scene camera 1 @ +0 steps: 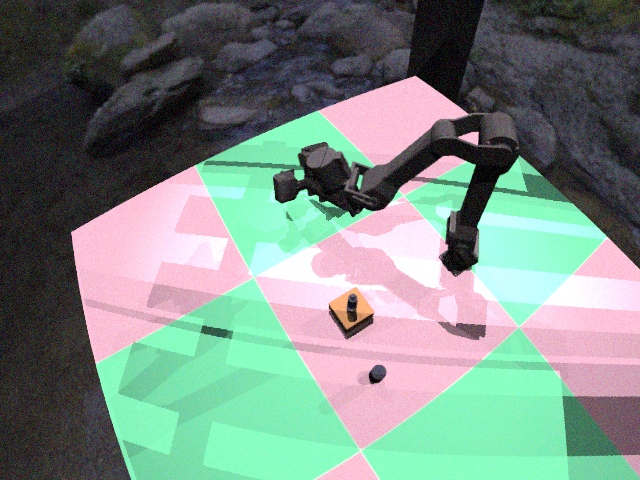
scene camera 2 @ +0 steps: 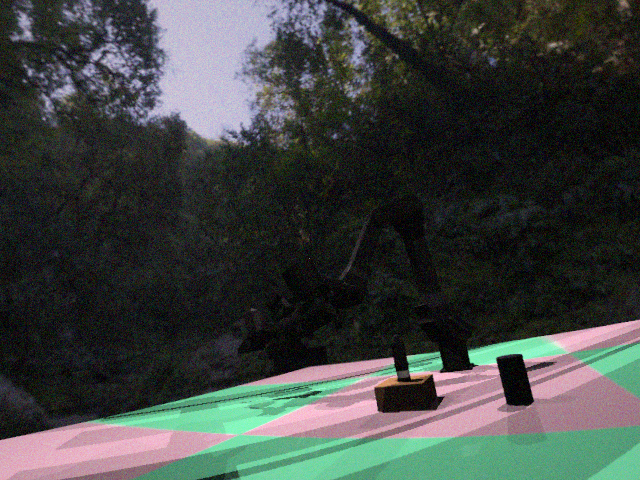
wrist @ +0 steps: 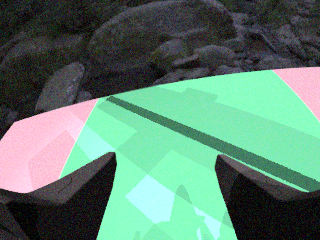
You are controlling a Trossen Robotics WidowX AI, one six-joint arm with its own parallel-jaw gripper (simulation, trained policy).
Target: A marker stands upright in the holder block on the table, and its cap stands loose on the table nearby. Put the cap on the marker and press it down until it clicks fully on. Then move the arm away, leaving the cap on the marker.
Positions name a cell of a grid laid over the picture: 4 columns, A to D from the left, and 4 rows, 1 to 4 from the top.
Labels:
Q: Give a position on a dark cap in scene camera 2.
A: D4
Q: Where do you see a holder block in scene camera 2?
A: C4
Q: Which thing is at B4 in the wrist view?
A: My gripper.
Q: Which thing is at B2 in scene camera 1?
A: My gripper.

